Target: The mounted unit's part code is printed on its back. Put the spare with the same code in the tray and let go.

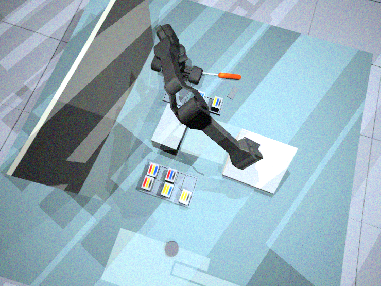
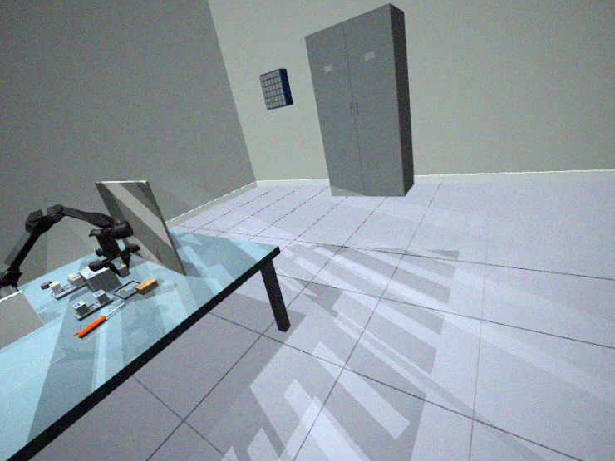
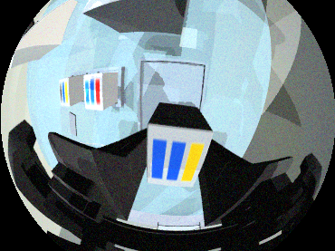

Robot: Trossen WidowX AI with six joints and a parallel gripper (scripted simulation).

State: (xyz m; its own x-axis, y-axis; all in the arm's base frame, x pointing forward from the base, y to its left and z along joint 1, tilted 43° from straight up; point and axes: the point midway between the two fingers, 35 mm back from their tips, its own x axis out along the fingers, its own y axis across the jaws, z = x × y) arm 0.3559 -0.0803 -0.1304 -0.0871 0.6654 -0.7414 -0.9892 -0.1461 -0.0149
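My gripper tip is 1 cm past the flat grey tray and 8 cm above it. The rest, counted from my gripper tip: spare (2 cm above); then rack (15 cm behind, 8 cm below); then tan block (4 cm ahead, 8 cm to the right, 7 cm below).
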